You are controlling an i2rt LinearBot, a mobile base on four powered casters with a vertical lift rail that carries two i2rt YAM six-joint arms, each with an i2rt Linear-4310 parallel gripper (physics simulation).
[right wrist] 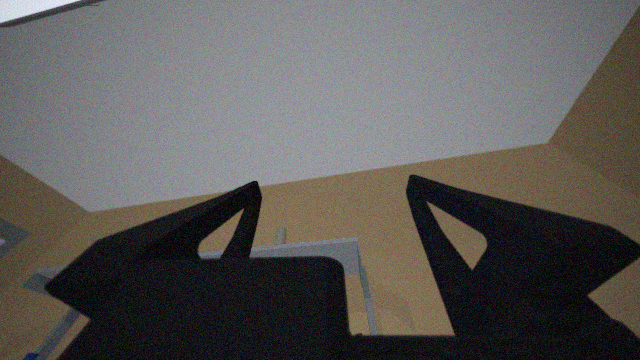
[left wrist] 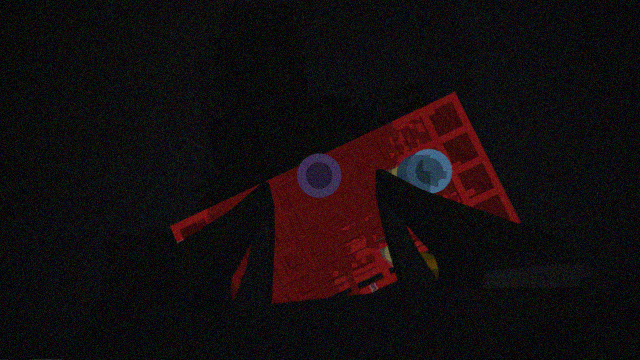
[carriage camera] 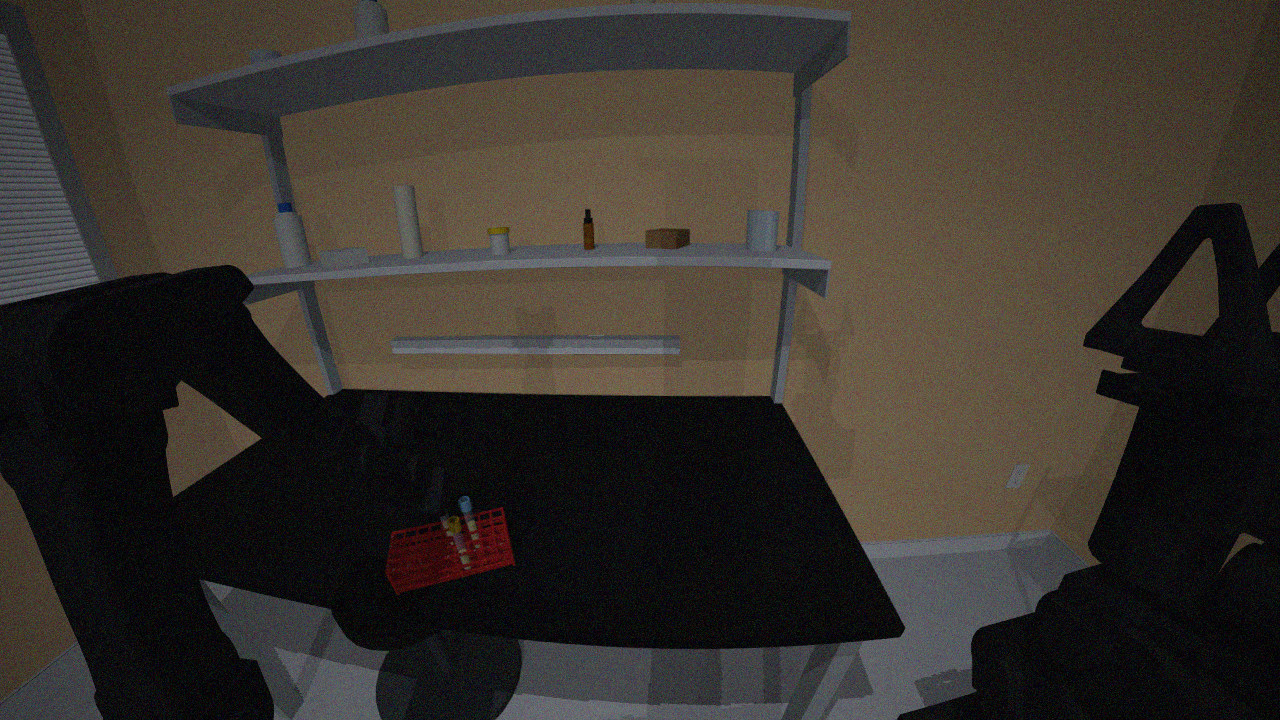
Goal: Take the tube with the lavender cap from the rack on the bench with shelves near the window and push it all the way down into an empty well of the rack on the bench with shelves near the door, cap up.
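Places are measured from the left arm's base along level axes (x back, y right, z up), in millimetres.
Pixels of known places: left gripper, fingertip midpoint: [left wrist: 323,187] [carriage camera: 437,501]; right gripper, fingertip midpoint: [right wrist: 332,186] [carriage camera: 1271,214].
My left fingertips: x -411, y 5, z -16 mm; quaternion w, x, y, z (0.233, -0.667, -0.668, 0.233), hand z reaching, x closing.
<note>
For each thing: its top centre in the pictures, then the offset to it from my left fingertips. "spot": a spot on its surface instead. Level surfaces: height alone.
- tube with the lavender cap, top centre: [left wrist: 320,173] dx -6, dy -1, dz +3 mm
- red rack, surface spot: [left wrist: 487,157] spot: dx -9, dy +104, dz -59 mm
- blue-capped tube, top centre: [left wrist: 432,172] [carriage camera: 464,499] dx -2, dy +46, dz +3 mm
- yellow-capped tube, surface spot: [left wrist: 430,264] [carriage camera: 453,516] spot: dx +37, dy +41, dz +2 mm
- brown box, surface spot: [carriage camera: 667,239] spot: dx -413, dy +434, dz +362 mm
- bench, surface height: dz -117 mm
The tube with the lavender cap [left wrist: 319,175] stands upright in the red rack [carriage camera: 494,557] [left wrist: 487,157] on the dark bench. In the carriage camera a sliver of this tube [carriage camera: 445,519] shows beside a finger. My left gripper [left wrist: 323,187] is partly open, pointing down over the rack; in the left wrist view the lavender cap lies between its fingertips, with nothing gripped. How deep the fingers reach around the cap I cannot tell. My right gripper [right wrist: 332,186] is open and empty, raised at the right. The rack on the bench near the door does not show.
A blue-capped tube [carriage camera: 465,505] [left wrist: 427,171] stands close beside the left gripper's finger. A yellow-capped tube [carriage camera: 454,524] [left wrist: 430,264] stands nearer the rack's front. A lower shelf [carriage camera: 572,261] with bottles and a brown box [carriage camera: 667,239] hangs above the bench [carriage camera: 680,537]. A window is at far left.
</note>
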